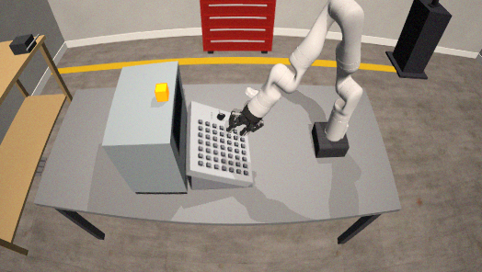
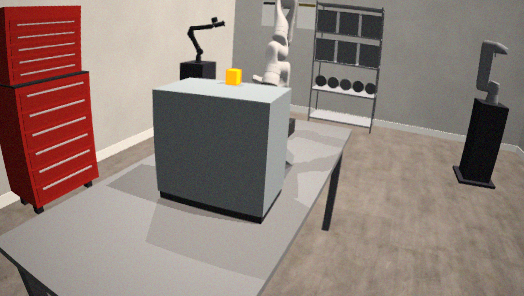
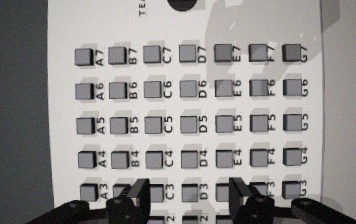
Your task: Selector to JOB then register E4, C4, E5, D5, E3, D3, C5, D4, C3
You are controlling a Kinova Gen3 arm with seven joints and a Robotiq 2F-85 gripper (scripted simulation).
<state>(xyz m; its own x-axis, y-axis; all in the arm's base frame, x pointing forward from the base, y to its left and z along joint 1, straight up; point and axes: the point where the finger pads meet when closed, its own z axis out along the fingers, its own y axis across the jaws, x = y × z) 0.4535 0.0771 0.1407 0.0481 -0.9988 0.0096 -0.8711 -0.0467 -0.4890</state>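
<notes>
Now: the key D4 110 mm below my hand and 60 mm ahead of it. The rest, counted from my hand: key C4: 90 mm below, 90 mm ahead, 10 mm to the left; key B4: 120 mm ahead, 70 mm below, 10 mm to the left; key: 90 mm below, 90 mm ahead, 40 mm to the left.
</notes>
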